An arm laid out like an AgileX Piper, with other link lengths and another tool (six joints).
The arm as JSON. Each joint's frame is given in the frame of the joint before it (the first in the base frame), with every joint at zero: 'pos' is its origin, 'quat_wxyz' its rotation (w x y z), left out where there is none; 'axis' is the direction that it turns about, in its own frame. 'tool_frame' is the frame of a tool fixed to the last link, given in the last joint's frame.
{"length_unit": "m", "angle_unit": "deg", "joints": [
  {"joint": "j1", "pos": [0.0, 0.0, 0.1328], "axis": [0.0, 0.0, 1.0]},
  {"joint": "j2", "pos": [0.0, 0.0, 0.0], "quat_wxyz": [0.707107, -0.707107, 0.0, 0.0], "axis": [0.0, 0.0, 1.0]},
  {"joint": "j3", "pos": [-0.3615, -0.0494, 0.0], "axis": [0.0, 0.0, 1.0]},
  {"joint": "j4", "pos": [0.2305, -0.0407, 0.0], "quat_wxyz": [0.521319, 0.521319, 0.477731, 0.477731], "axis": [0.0, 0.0, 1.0]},
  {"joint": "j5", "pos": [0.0, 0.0, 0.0], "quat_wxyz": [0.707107, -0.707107, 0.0, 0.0], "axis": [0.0, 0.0, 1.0]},
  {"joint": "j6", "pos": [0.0, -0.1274, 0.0], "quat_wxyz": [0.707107, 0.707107, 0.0, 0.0], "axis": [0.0, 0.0, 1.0]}
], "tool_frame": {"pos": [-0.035, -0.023, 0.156], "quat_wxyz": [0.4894, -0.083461, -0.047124, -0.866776]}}
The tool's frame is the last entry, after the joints.
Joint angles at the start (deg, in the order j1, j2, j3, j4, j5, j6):
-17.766, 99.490, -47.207, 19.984, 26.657, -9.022
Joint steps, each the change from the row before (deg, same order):
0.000, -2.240, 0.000, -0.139, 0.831, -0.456
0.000, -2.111, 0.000, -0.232, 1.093, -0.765
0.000, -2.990, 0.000, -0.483, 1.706, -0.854
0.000, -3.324, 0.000, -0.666, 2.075, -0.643
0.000, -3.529, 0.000, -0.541, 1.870, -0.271
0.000, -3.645, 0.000, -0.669, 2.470, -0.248
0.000, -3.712, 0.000, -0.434, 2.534, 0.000
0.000, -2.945, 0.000, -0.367, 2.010, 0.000
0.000, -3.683, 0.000, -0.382, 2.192, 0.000
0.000, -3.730, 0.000, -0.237, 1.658, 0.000
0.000, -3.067, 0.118, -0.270, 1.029, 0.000
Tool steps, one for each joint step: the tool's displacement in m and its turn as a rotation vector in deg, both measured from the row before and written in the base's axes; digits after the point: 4 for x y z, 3 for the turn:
-0.0005, 0.0016, 0.0140, -0.498, -1.446, 0.724
-0.0019, 0.0024, 0.0125, -0.521, -1.097, 1.139
-0.0043, 0.0037, 0.0169, -0.733, -1.361, 1.533
-0.0066, 0.0043, 0.0177, -0.775, -1.292, 1.526
-0.0070, 0.0040, 0.0188, -0.754, -1.647, 1.034
-0.0104, 0.0053, 0.0172, -0.679, -1.183, 1.207
-0.0115, 0.0059, 0.0164, -0.432, -1.215, 0.859
-0.0099, 0.0047, 0.0122, -0.404, -0.941, 0.675
-0.0119, 0.0054, 0.0152, -0.612, -1.461, 0.710
-0.0108, 0.0047, 0.0159, -0.739, -2.006, 0.505
-0.0090, 0.0032, 0.0124, -0.783, -1.805, 0.335

